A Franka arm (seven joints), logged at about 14 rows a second.
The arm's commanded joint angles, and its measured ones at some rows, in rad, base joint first. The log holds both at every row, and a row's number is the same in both.
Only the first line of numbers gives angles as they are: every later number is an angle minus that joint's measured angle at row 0.
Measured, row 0: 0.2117, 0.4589, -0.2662, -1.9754, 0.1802, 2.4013, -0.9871
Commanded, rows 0 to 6: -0.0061, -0.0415, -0.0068, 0.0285, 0.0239, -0.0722, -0.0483; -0.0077, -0.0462, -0.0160, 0.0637, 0.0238, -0.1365, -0.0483; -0.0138, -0.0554, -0.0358, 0.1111, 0.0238, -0.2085, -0.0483; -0.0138, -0.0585, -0.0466, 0.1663, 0.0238, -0.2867, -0.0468; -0.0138, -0.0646, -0.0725, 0.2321, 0.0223, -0.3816, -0.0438; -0.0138, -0.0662, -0.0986, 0.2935, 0.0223, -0.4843, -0.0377; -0.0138, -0.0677, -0.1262, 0.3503, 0.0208, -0.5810, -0.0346
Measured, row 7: -0.0074, -0.0622, -0.0853, 0.2393, 0.0023, -0.4190, -0.0163
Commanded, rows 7 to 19: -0.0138, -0.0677, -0.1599, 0.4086, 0.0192, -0.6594, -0.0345; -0.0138, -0.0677, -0.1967, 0.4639, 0.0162, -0.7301, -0.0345; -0.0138, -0.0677, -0.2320, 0.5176, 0.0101, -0.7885, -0.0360; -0.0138, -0.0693, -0.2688, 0.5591, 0.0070, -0.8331, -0.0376; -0.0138, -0.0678, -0.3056, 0.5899, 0.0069, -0.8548, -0.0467; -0.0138, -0.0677, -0.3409, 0.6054, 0.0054, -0.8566, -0.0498; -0.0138, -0.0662, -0.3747, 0.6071, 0.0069, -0.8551, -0.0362; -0.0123, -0.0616, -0.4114, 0.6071, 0.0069, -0.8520, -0.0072; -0.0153, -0.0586, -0.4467, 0.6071, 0.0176, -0.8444, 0.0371; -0.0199, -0.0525, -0.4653, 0.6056, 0.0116, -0.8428, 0.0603; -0.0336, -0.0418, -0.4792, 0.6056, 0.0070, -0.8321, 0.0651; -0.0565, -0.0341, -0.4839, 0.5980, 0.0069, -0.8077, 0.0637; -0.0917, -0.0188, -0.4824, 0.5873, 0.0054, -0.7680, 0.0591
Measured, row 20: -0.0492, -0.0585, -0.4720, 0.5775, 0.0017, -0.8085, 0.0420
